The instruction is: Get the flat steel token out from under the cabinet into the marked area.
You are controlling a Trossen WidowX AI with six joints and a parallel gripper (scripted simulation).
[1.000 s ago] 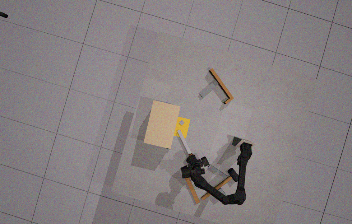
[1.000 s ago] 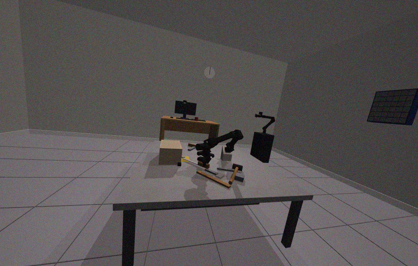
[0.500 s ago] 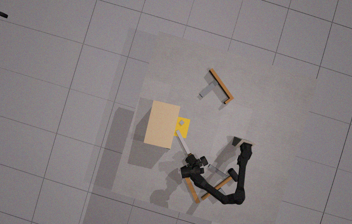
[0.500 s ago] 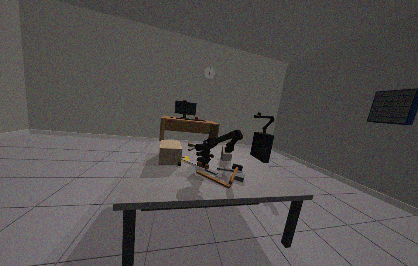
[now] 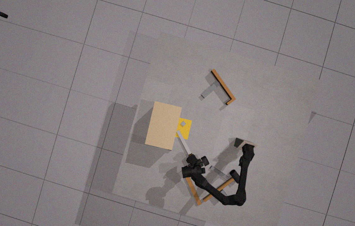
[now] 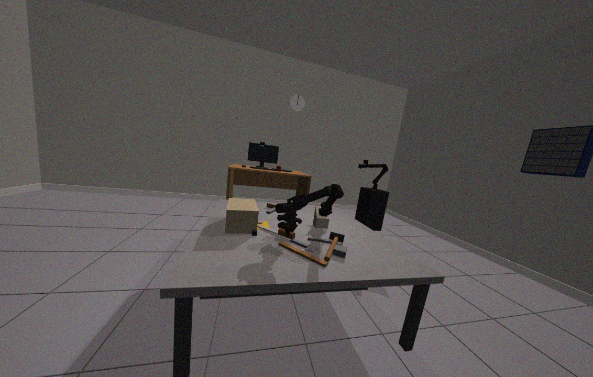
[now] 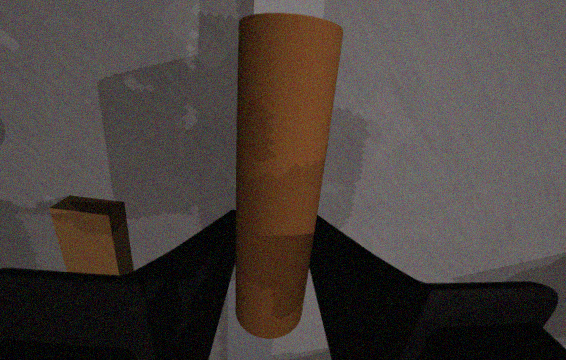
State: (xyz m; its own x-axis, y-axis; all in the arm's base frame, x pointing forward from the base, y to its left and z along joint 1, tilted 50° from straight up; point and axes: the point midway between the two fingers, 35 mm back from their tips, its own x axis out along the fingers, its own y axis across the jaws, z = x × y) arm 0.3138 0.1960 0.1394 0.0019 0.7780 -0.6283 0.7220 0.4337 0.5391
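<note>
Right now the grey l-shaped bracket is 8 cm behind my gripper tip, 10 cm to the left of it and 1 cm below it. The rest, counted from my gripper tip: grey block: 26 cm behind, 18 cm to the left; wooden stick: 3 cm behind, 18 cm to the left, 1 cm below; grey steel token: 16 cm ahead, 26 cm to the right, 2 cm below.
</note>
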